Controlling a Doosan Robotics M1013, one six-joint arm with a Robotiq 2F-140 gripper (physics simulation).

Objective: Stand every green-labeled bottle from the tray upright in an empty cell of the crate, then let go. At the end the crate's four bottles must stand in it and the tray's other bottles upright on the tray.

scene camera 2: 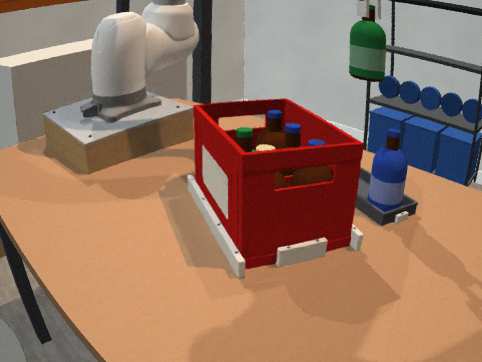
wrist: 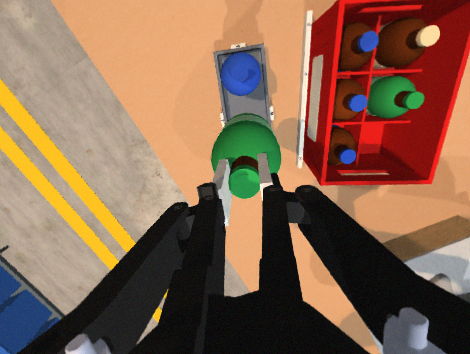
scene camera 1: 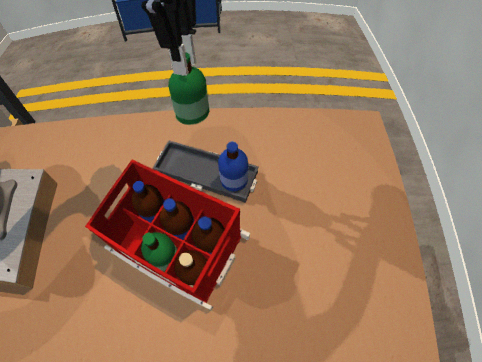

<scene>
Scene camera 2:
red crate: 240, 187
blue bottle: 389, 168
grey tray: 382, 218
green bottle: 367, 56
</scene>
